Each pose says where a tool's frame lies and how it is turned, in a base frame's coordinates. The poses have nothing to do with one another.
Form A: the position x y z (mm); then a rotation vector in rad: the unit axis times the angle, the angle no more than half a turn.
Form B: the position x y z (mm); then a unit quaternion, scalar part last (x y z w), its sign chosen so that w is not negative. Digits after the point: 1 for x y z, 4 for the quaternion.
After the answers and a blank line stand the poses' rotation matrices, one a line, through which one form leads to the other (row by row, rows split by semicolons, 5 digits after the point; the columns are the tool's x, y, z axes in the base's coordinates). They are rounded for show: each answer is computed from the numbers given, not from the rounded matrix.
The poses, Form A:
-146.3, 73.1, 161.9, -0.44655, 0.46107, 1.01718
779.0, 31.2, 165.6, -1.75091, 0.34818, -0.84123
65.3, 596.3, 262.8, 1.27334, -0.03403, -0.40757
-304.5, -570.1, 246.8, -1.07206, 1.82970, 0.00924
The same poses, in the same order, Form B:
-146.3, 73.1, 161.9, -0.2101, 0.2169, 0.4785, 0.8246
779.0, 31.2, 165.6, -0.7401, 0.1472, -0.3556, 0.5514
65.3, 596.3, 262.8, 0.5903, -0.0158, -0.1889, 0.7846
-304.5, -570.1, 246.8, -0.4411, 0.7528, 0.0038, 0.4886

0.44803 -0.88019 0.15665; 0.69795 0.45386 0.55396; -0.55869 -0.13885 0.81767
0.70376 0.17430 0.68872; -0.61005 -0.34855 0.71158; 0.36409 -0.92094 -0.13897
0.92811 0.27786 -0.24780; -0.31511 0.23177 -0.92032; -0.19829 0.93224 0.30266
-0.13346 -0.66782 0.73226; -0.66039 0.61086 0.43674; -0.73897 -0.42529 -0.52254

